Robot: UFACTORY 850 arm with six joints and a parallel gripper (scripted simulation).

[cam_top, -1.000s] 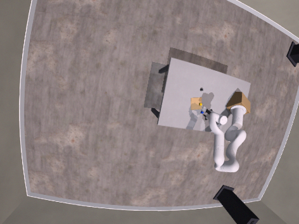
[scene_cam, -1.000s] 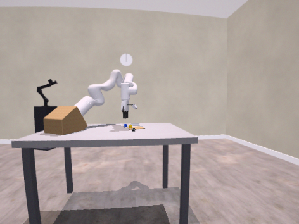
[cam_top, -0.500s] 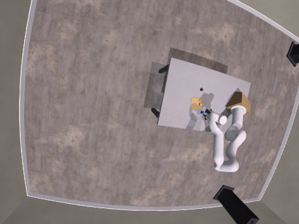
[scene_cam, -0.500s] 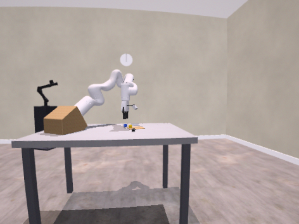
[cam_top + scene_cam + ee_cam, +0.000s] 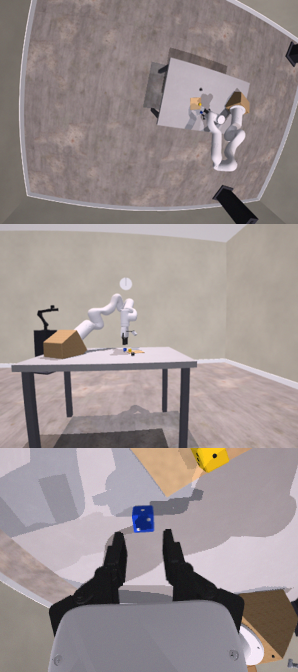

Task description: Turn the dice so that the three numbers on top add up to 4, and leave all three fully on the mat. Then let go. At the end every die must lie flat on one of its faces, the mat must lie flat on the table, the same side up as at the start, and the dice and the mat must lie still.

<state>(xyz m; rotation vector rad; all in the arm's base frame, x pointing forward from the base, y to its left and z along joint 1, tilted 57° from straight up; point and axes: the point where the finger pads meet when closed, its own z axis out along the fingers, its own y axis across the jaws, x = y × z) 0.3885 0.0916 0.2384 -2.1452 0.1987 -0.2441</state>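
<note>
Now: the blue die 70 mm below my hand. Round my hand: yellow die 70 mm ahead, 70 mm to the right, 60 mm below; tan mat 120 mm ahead, 50 mm to the right, 80 mm below; black die 140 mm ahead, 220 mm to the right, 70 mm below.
</note>
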